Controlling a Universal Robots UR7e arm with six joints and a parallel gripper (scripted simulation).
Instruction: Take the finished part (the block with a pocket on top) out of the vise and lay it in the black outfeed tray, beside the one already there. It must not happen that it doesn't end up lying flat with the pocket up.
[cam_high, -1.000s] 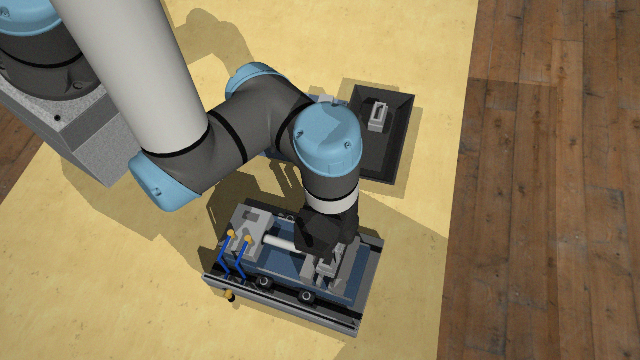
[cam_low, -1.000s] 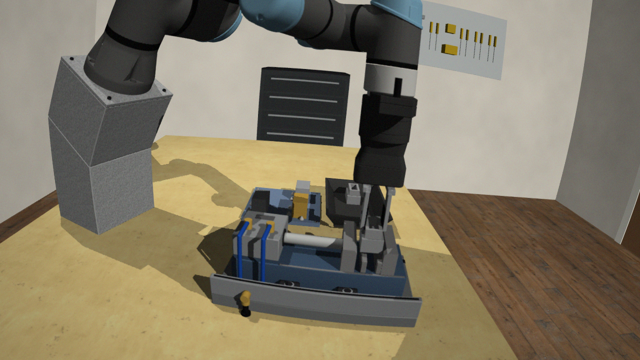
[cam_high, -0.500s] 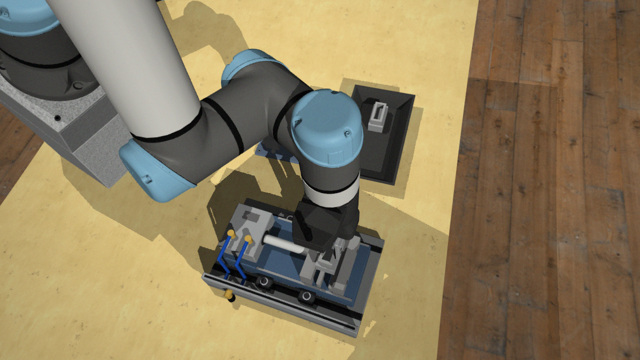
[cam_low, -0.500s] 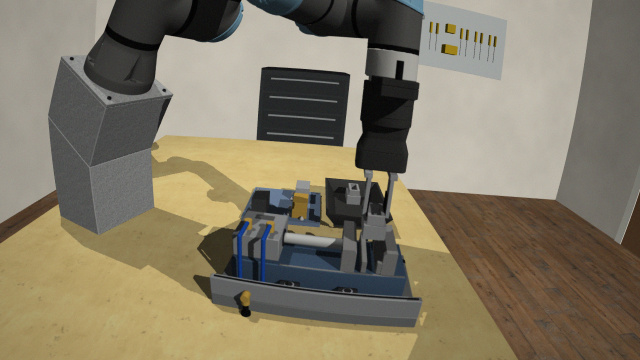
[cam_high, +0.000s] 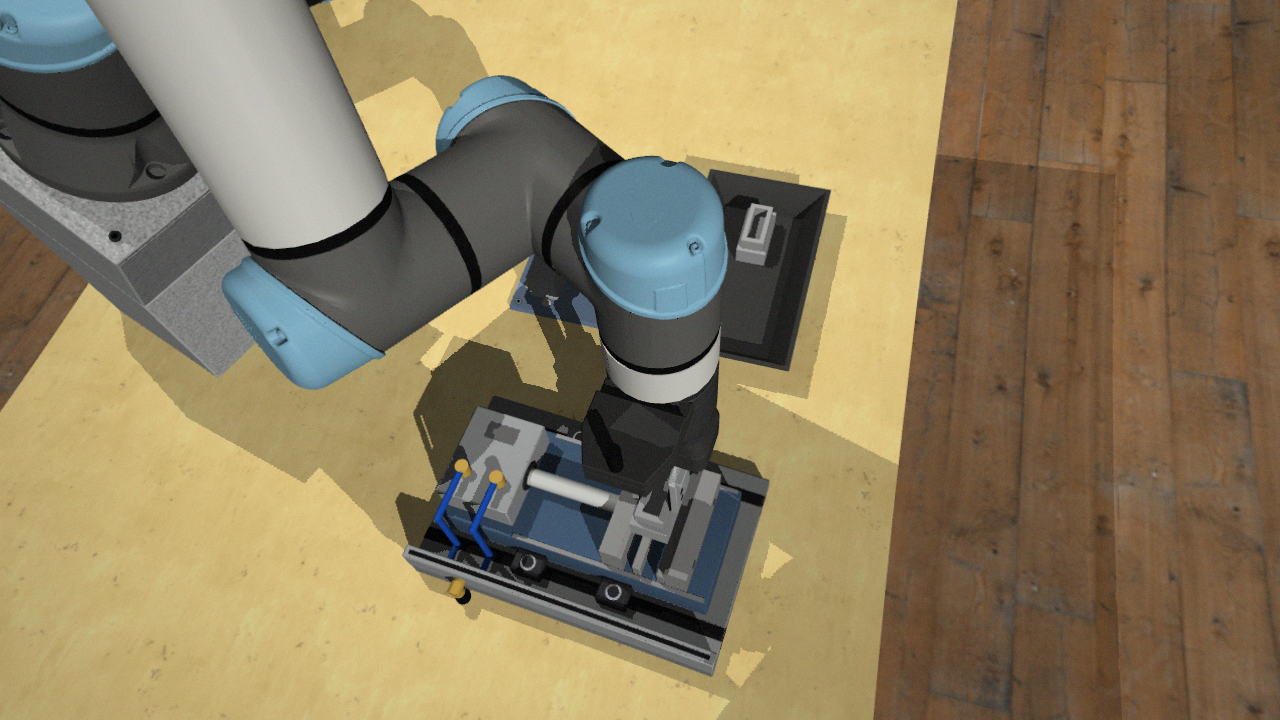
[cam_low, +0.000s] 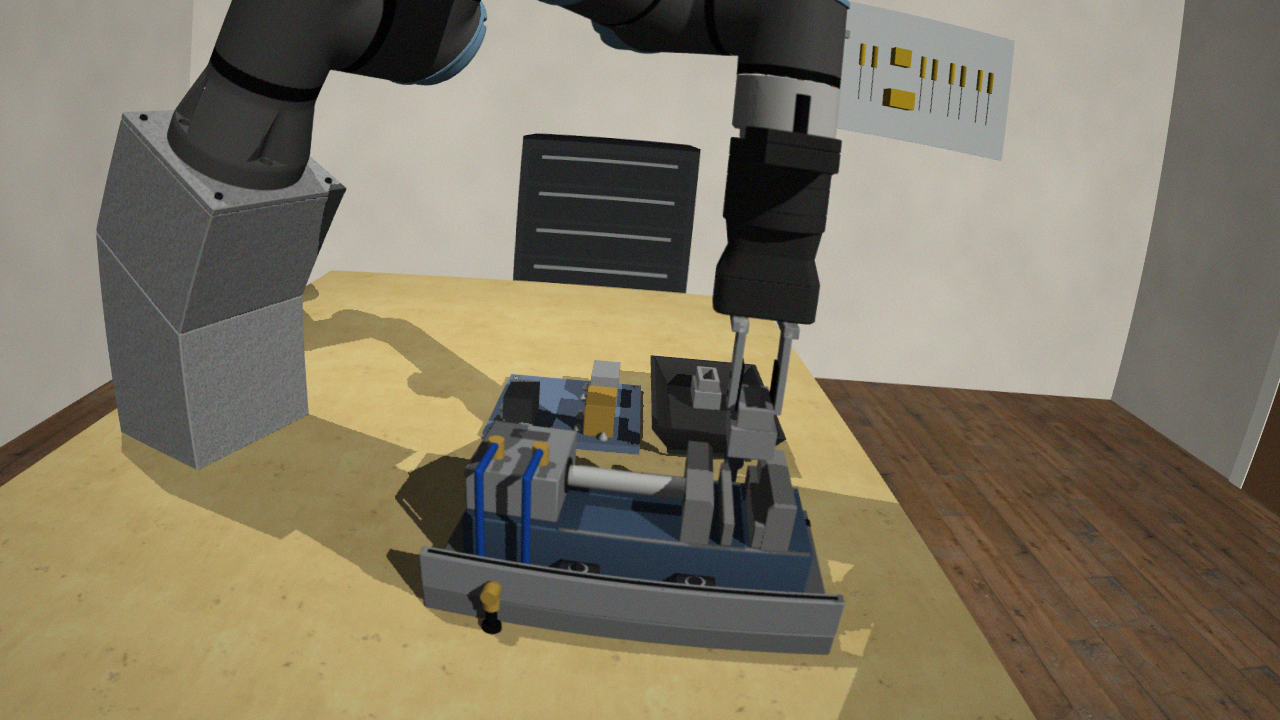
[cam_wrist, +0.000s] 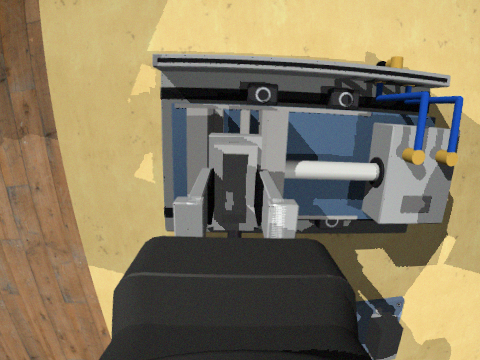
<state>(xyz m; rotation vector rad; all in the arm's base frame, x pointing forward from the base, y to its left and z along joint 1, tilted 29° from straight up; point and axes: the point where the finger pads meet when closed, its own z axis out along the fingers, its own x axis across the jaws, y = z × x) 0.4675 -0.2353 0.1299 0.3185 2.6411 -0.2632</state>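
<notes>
The white rod is 8 cm behind my hand, 3 cm to the left of it and 9 cm below it. Round my hand: blue fixture plate 8 cm behind, 35 cm to the left, 16 cm below; yellow block 5 cm behind, 29 cm to the left, 14 cm below; vise 7 cm behind, 2 cm to the left, 13 cm below.
</notes>
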